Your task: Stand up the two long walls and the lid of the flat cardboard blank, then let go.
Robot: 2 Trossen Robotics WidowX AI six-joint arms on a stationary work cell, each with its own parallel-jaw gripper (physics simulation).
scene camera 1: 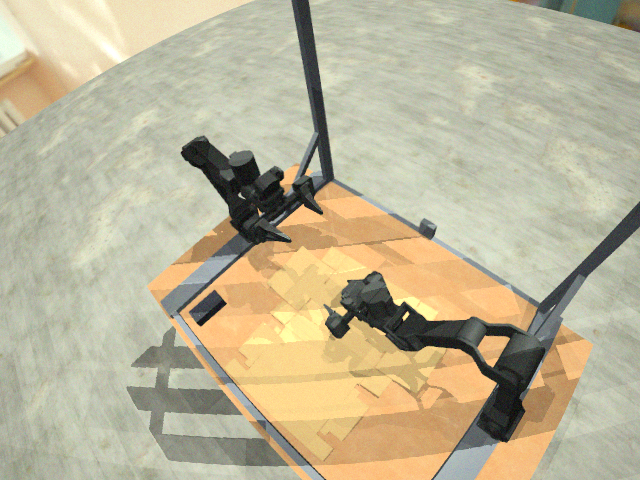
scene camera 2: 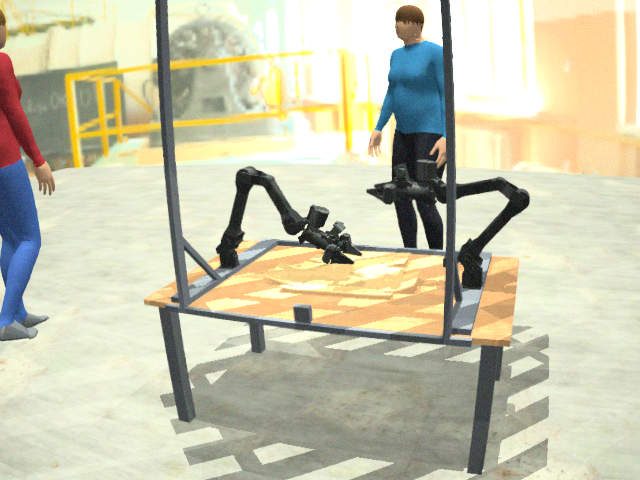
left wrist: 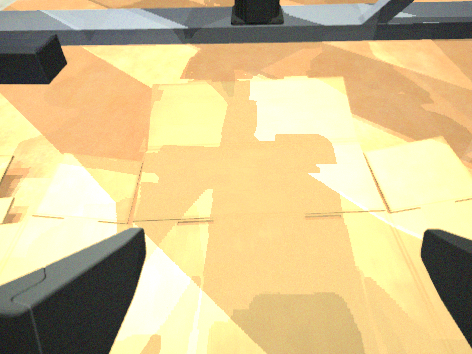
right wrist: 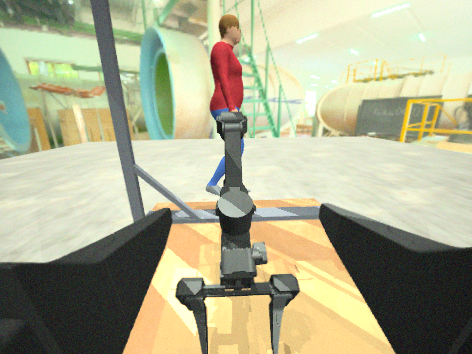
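Pixels of known places: left gripper, fingertip midpoint: [scene camera 1: 336,293] [scene camera 2: 358,259] [left wrist: 281,241]; right gripper, fingertip midpoint: [scene camera 1: 307,226] [scene camera 2: 370,188] [right wrist: 246,212]; left arm's base, origin of the base link: [scene camera 1: 493,421] [scene camera 2: 229,266]; right arm's base, origin of the base link: [scene camera 2: 472,285] [left wrist: 256,16].
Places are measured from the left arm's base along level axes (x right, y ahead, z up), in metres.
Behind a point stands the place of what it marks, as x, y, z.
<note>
The cardboard blank [scene camera 1: 305,377] @(-0.211, 0.437, -0.010) [scene camera 2: 336,281] @(0.012, 0.437, -0.017) [left wrist: 280,255] @(0.008, 0.565, -0.017) lies spread on the table, its panels and flaps flat or nearly flat; no long wall or lid stands upright. Parts of it are hidden under the left arm in scene camera 1. My left gripper [scene camera 1: 337,294] @(0.000, 0.514, 0.066) [scene camera 2: 356,257] @(0.000, 0.514, 0.066) [left wrist: 281,241] @(0.000, 0.514, 0.066) [right wrist: 240,350] @(0.000, 0.514, 0.066) is open and empty, tilted down low over the blank; contact cannot be told. My right gripper [scene camera 1: 305,226] @(-0.002, 0.563, 0.315) [scene camera 2: 369,191] @(-0.002, 0.563, 0.315) is open and empty, held high and level near its own side of the table, away from the blank.
A dark block [scene camera 1: 207,307] @(-0.275, 0.793, 0.015) [left wrist: 25,60] @(-0.236, 0.777, 0.008) lies near a table corner by the right arm's rail. A small grey block [scene camera 1: 427,227] @(0.359, 0.455, 0.032) [scene camera 2: 302,313] @(0.380, 0.461, 0.016) sits on the frame's edge. Upright posts [scene camera 1: 312,77] @(0.350, 0.875, 0.416) [scene camera 2: 168,129] @(0.367, 0.039, 0.562) rise from the frame. Two people stand beyond the table [scene camera 2: 496,289].
</note>
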